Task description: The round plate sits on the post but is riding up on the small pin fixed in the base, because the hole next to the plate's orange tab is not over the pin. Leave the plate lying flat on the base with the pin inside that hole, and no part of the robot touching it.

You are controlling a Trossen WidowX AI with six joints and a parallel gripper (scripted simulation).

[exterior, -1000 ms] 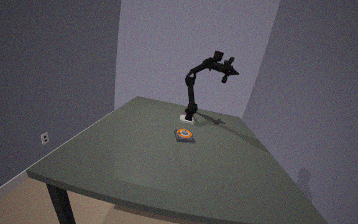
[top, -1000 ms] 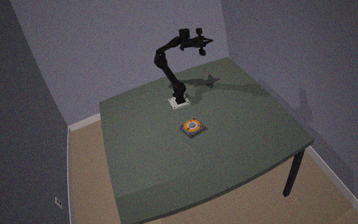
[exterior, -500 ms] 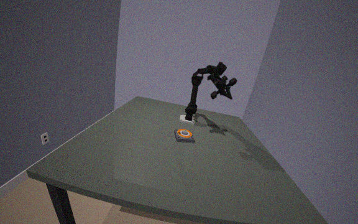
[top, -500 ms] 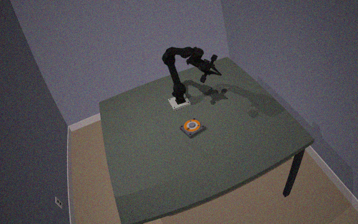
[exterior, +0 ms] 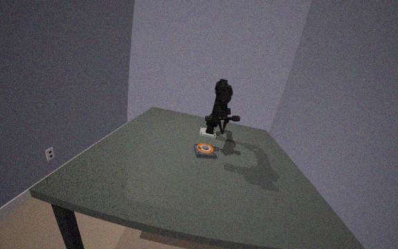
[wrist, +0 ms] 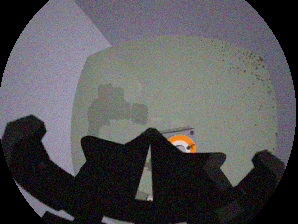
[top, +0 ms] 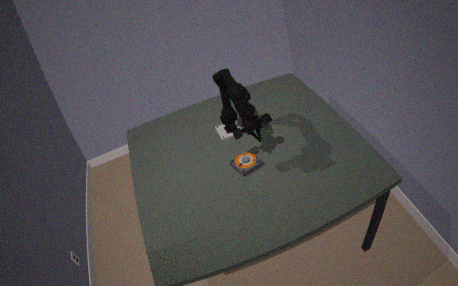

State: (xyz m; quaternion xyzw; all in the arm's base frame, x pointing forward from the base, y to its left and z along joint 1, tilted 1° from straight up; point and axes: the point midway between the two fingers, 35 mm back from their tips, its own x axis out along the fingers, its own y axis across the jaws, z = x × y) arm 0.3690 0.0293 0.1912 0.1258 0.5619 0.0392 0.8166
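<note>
Now: gripper tip 160 mm above the grey base, 80 mm past it and 70 mm to the left of it.
</note>
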